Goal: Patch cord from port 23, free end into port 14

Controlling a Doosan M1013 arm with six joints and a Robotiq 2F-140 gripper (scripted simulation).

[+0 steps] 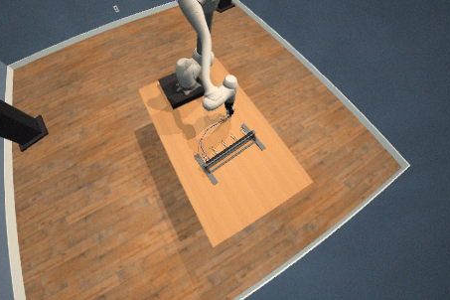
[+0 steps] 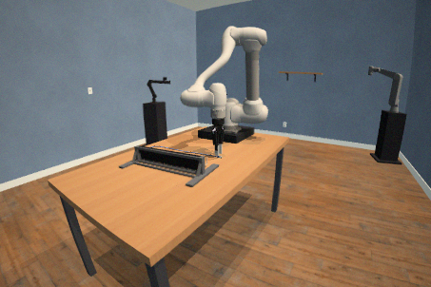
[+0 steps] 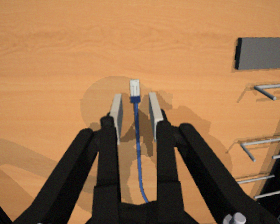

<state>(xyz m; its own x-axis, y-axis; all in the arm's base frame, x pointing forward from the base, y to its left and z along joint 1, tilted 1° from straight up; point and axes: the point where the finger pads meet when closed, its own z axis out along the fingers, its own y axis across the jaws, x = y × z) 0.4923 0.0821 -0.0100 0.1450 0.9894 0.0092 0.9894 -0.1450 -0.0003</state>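
Right now my hand is 1 cm to the right of the free end of patch cord and 5 cm above it.
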